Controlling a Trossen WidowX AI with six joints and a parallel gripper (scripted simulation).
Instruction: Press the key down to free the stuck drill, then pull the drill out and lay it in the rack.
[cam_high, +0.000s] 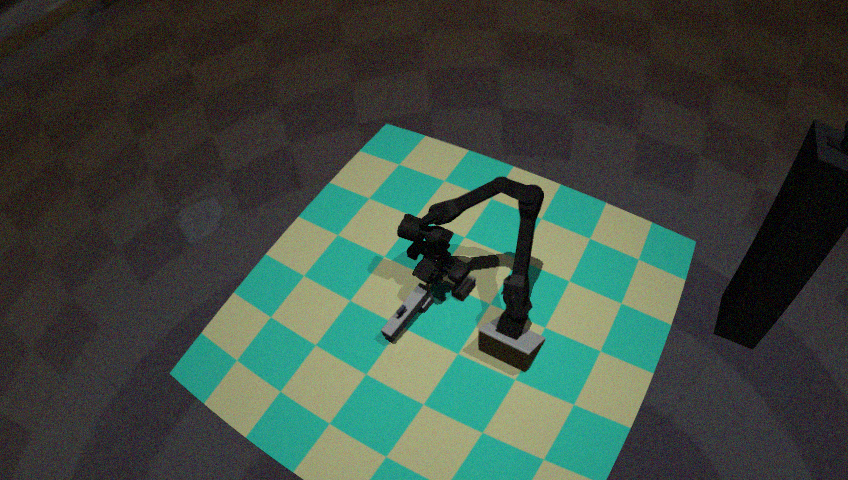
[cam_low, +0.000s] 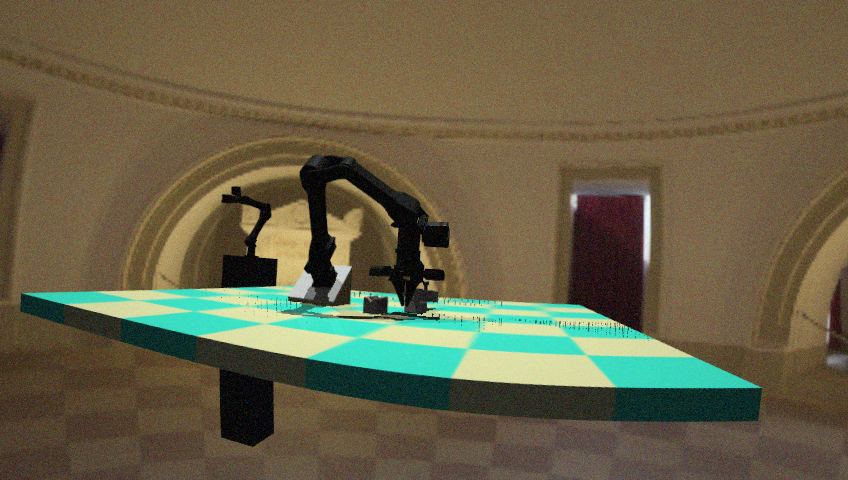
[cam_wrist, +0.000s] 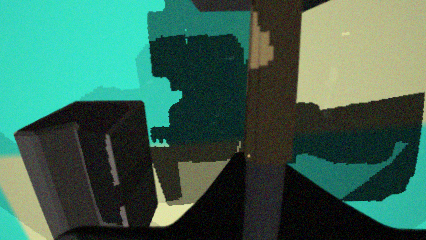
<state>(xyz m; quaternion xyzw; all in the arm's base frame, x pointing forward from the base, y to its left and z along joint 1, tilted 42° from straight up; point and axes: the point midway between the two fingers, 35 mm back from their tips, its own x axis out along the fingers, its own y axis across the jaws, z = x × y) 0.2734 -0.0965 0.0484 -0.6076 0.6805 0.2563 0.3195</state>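
The drill lies 10 mm ahead of my gripper tip, 50 mm to the left of it and 30 mm above it. From my gripper tip the other things lie so: dark key (20 mm ahead, 180 mm to the left, 30 mm above); rack (80 mm behind).
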